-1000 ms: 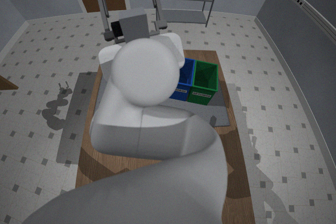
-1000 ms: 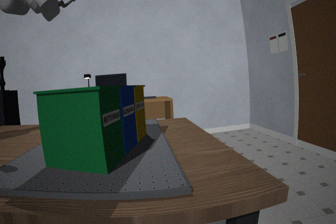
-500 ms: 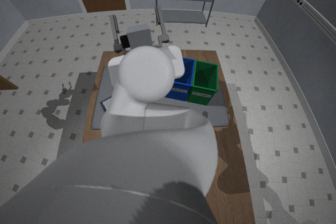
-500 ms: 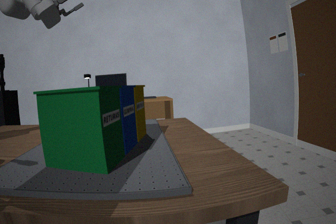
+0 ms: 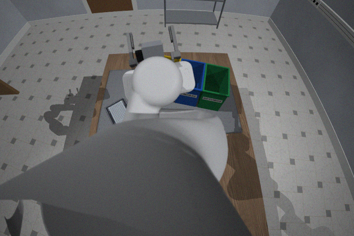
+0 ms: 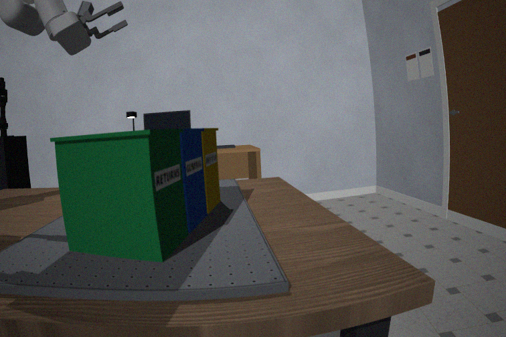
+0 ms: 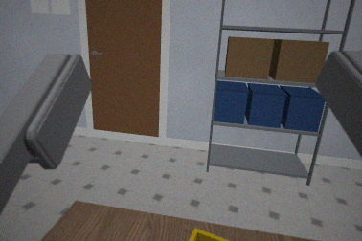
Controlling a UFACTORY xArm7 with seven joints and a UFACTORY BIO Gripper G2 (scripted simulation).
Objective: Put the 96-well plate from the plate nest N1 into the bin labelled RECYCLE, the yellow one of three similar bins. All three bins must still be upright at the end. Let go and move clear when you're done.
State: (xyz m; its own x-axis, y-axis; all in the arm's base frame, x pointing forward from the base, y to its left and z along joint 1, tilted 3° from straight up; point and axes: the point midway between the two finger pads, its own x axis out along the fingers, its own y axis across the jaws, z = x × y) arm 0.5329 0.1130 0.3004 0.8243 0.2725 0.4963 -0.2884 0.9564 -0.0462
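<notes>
Now: hand 4 cm past the clear 96-well plate, 23 cm to the right of it and 47 cm above it. From my hand the other things lie so: blue bin (14 cm ahead, 14 cm to the right, 40 cm below); then green returns bin (13 cm ahead, 27 cm to the right, 40 cm below); then yellow recycle bin (16 cm ahead, 1 cm to the right, 40 cm below).
</notes>
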